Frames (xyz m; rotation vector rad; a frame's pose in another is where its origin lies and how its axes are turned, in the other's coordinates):
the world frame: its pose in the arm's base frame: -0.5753 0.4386 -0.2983 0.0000 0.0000 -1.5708
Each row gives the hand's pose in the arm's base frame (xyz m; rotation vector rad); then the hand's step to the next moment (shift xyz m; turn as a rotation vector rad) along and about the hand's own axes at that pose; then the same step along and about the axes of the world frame.
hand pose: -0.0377 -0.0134 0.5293 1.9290 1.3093 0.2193
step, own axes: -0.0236 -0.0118 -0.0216 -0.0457 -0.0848 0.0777
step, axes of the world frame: 0.0072 -0.0306 0.0131 0.0637 -0.0400 -0.0983
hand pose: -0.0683 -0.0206 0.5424 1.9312 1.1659 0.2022
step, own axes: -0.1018 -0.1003 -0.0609 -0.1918 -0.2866 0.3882
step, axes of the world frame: 0.0243 -0.1532 -0.0076 0.3176 -0.0905 -0.4007
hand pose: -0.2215 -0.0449 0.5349 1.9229 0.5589 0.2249
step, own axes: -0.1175 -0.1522 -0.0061 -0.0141 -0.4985 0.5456
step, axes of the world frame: 0.0026 -0.1472 -0.1238 0.2933 0.0690 -0.6750
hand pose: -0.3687 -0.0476 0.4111 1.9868 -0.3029 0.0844
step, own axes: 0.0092 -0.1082 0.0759 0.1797 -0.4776 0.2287
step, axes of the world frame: 0.0274 0.0301 -0.1261 0.0494 0.2753 -0.4842
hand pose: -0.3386 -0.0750 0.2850 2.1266 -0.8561 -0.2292
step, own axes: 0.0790 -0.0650 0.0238 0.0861 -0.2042 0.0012
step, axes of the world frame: 0.0374 0.0817 -0.0544 -0.0332 0.1661 -0.1429
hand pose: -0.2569 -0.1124 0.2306 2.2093 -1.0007 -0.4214
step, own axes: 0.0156 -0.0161 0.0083 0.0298 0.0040 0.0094
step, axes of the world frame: 0.0077 0.0145 -0.0174 0.0286 0.0124 -0.0046
